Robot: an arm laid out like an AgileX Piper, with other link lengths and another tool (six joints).
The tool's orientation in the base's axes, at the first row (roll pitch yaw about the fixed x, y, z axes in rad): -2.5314 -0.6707 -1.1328
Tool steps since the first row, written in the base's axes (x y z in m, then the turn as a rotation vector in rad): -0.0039 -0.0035 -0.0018 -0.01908 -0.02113 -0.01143; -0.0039 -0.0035 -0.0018 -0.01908 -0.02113 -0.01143; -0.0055 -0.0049 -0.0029 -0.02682 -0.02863 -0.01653; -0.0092 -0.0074 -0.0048 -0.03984 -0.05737 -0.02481; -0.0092 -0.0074 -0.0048 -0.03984 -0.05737 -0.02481; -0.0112 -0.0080 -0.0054 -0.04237 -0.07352 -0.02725; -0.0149 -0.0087 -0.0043 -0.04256 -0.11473 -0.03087
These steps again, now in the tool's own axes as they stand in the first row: 0.0001 0.0055 -0.0009 0.00155 0.03057 -0.00207; 0.0001 0.0055 -0.0009 0.00155 0.03057 -0.00207; -0.0002 0.0078 -0.0011 0.00113 0.04246 -0.00285; -0.0008 0.0126 -0.0021 0.01204 0.07313 -0.00083; -0.0008 0.0126 -0.0021 0.01204 0.07313 -0.00083; -0.0014 0.0144 -0.0030 0.02114 0.08655 0.00240; -0.0015 0.0166 -0.0063 0.04807 0.11590 0.01358
